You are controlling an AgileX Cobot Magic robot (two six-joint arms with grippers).
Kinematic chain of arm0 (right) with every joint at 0, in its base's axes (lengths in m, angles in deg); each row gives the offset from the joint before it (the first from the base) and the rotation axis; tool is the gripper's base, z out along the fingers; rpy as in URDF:
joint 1: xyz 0 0 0.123 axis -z
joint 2: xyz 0 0 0 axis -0.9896 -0.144 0
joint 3: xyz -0.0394 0.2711 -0.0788 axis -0.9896 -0.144 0
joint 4: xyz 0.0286 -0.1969 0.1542 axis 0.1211 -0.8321 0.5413
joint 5: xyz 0 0 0 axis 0.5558 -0.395 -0.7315
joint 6: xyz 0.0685 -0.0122 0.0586 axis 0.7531 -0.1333 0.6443
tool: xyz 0 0 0 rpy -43.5 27.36 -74.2
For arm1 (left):
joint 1: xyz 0 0 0.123 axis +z
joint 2: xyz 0 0 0 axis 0.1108 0.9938 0
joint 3: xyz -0.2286 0.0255 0.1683 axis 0.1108 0.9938 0
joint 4: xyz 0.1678 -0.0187 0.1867 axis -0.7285 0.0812 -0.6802
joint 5: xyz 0 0 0 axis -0.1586 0.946 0.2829
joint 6: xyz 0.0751 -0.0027 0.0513 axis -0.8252 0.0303 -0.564
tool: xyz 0 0 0 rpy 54.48 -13.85 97.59
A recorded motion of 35 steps. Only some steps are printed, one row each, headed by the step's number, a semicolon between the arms.
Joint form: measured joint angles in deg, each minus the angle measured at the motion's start. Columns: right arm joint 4, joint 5, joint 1, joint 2, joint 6, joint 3; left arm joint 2, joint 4, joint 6, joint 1, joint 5, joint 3.
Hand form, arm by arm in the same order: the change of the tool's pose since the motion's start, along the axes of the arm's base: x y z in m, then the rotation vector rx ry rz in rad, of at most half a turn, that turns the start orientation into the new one. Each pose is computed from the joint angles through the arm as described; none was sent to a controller.
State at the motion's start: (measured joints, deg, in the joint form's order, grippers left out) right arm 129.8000 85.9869 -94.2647 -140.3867 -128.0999 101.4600; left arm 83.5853 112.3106 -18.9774 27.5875 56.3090 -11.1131
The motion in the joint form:
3: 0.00 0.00 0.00 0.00 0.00 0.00; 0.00 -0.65 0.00 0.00 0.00 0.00
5: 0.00 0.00 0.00 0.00 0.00 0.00; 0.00 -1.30 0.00 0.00 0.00 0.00
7: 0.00 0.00 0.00 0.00 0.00 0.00; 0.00 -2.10 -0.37 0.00 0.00 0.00
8: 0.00 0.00 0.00 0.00 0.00 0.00; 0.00 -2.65 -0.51 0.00 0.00 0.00
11: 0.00 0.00 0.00 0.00 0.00 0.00; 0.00 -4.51 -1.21 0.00 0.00 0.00
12: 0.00 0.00 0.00 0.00 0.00 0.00; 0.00 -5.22 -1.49 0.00 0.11 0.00
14: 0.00 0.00 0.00 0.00 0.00 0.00; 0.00 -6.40 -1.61 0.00 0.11 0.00
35: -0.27 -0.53 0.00 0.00 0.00 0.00; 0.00 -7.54 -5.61 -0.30 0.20 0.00
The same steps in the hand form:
3: 0.0000 0.0000 0.0000 0.0000 0.0000 0.0000; -0.0004 -0.0002 -0.0008 0.0092 0.0036 -0.0056
5: 0.0000 0.0000 0.0000 0.0000 0.0000 0.0000; -0.0009 -0.0003 -0.0016 0.0184 0.0071 -0.0112
7: 0.0000 0.0000 0.0000 0.0000 0.0000 0.0000; -0.0014 -0.0005 -0.0026 0.0339 0.0069 -0.0196
8: 0.0000 0.0000 0.0000 0.0000 0.0000 0.0000; -0.0018 -0.0006 -0.0033 0.0433 0.0081 -0.0249
11: 0.0000 0.0000 0.0000 0.0000 0.0000 0.0000; -0.0031 -0.0009 -0.0057 0.0774 0.0095 -0.0440
12: 0.0000 0.0000 0.0000 0.0000 0.0000 0.0000; -0.0037 -0.0011 -0.0065 0.0896 0.0096 -0.0531
14: 0.0000 0.0000 0.0000 0.0000 0.0000 0.0000; -0.0046 -0.0012 -0.0079 0.1075 0.0145 -0.0640
35: 0.0006 -0.0007 0.0000 -0.0048 -0.0044 -0.0081; -0.0051 -0.0035 -0.0093 0.1669 -0.0308 -0.0989

